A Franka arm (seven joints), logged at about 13 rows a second.
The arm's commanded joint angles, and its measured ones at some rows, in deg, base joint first. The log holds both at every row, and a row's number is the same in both.
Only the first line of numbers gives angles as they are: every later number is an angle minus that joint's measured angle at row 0.
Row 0, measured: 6.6 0.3 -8.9 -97.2 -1.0 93.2 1.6
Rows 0 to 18, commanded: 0.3 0.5 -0.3 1.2 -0.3 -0.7 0.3; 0.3 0.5 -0.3 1.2 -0.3 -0.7 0.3; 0.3 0.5 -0.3 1.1 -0.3 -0.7 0.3; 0.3 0.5 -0.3 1.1 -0.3 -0.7 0.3; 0.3 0.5 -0.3 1.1 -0.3 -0.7 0.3; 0.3 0.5 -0.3 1.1 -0.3 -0.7 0.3; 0.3 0.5 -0.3 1.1 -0.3 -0.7 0.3; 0.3 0.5 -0.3 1.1 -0.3 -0.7 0.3; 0.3 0.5 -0.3 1.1 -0.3 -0.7 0.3; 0.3 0.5 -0.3 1.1 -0.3 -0.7 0.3; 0.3 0.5 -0.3 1.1 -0.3 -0.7 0.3; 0.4 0.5 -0.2 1.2 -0.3 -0.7 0.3; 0.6 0.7 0.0 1.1 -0.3 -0.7 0.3; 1.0 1.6 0.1 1.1 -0.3 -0.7 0.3; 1.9 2.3 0.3 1.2 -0.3 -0.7 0.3; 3.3 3.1 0.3 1.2 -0.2 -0.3 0.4; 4.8 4.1 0.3 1.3 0.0 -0.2 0.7; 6.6 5.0 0.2 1.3 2.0 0.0 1.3; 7.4 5.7 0.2 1.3 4.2 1.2 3.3
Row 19, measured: 5.2 3.7 0.6 0.0 1.4 0.3 0.7
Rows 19 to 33, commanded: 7.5 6.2 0.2 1.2 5.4 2.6 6.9; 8.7 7.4 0.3 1.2 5.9 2.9 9.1; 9.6 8.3 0.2 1.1 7.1 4.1 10.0; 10.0 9.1 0.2 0.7 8.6 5.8 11.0; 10.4 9.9 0.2 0.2 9.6 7.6 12.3; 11.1 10.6 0.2 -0.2 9.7 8.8 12.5; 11.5 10.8 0.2 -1.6 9.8 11.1 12.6; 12.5 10.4 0.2 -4.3 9.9 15.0 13.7; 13.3 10.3 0.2 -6.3 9.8 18.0 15.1; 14.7 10.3 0.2 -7.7 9.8 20.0 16.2; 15.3 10.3 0.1 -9.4 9.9 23.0 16.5; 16.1 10.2 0.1 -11.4 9.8 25.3 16.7; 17.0 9.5 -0.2 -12.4 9.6 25.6 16.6; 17.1 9.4 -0.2 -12.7 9.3 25.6 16.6; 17.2 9.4 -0.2 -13.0 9.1 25.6 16.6
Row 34, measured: 16.4 11.4 0.6 -10.9 8.1 24.8 15.8
